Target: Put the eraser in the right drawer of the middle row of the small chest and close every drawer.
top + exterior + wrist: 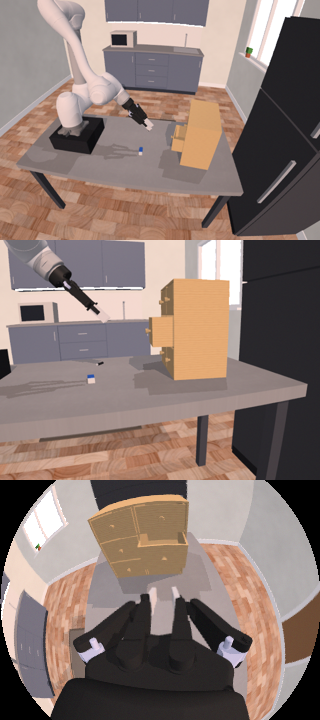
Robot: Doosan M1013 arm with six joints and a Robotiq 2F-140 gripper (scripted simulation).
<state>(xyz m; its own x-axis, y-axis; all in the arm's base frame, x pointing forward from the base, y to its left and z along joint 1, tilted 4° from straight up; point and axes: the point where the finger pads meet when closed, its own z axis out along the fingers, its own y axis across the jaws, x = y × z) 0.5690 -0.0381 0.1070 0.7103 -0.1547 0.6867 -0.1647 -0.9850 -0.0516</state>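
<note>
The eraser is 22 cm below my hand, 5 cm behind it and 4 cm to the right of it. The rest, counted from my hand: black pen-like thing 22 cm below, 21 cm to the left, 1 cm behind.
</note>
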